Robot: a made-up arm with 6 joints.
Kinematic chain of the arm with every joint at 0, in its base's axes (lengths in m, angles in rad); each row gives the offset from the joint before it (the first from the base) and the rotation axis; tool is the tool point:
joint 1: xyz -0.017 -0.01 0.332 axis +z
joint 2: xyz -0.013 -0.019 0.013 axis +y
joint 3: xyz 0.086 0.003 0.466 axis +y
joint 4: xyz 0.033 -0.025 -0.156 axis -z
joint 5: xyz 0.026 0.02 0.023 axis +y
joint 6: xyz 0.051 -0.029 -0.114 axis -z
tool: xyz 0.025 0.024 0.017
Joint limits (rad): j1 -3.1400..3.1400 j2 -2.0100..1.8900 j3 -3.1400..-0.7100 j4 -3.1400..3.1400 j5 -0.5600..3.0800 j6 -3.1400..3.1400
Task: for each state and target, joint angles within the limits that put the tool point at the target. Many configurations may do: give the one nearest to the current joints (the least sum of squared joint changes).
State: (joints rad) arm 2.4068 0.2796 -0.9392 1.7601 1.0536 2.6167
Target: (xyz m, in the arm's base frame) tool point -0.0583 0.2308 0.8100
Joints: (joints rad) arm 1.8138 -0.1254 -1.4395 1.7127 0.8345 2.5820
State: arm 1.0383 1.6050 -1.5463 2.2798 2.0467 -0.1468
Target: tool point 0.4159 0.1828 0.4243
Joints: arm 0.3423 0.8518 -0.7953 1.9941 2.0067 -0.1166
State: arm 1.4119 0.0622 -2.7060 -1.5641 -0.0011 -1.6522
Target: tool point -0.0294 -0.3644 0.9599
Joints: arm 1.5697 -0.6501 -2.9802 -1.5172 -0.0219 -1.6865
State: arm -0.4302 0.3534 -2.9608 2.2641 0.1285 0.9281
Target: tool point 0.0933 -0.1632 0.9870
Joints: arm -0.3234 -0.1360 -2.6671 2.4690 -0.2407 0.9773
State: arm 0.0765 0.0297 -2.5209 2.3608 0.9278 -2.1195
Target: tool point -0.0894 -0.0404 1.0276
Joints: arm 0.2492 -0.2838 -2.6089 2.4260 0.9979 -2.0862
